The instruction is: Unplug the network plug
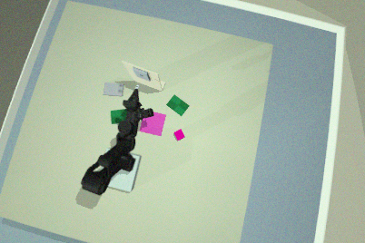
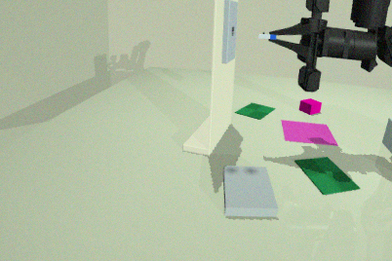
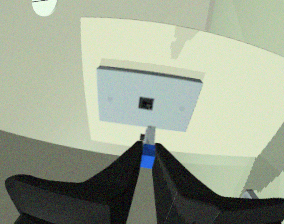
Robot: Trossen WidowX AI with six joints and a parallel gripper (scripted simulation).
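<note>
Right now the magenta marked square is 21 cm below my gripper tip, 11 cm behind it and 9 cm to the right of it. From my gripper tip the other things lie so: upright panel (9 cm ahead, 8 cm below); pale grey slab (21 cm below, 18 cm to the left); blue network plug (right at my gripper tip).
</note>
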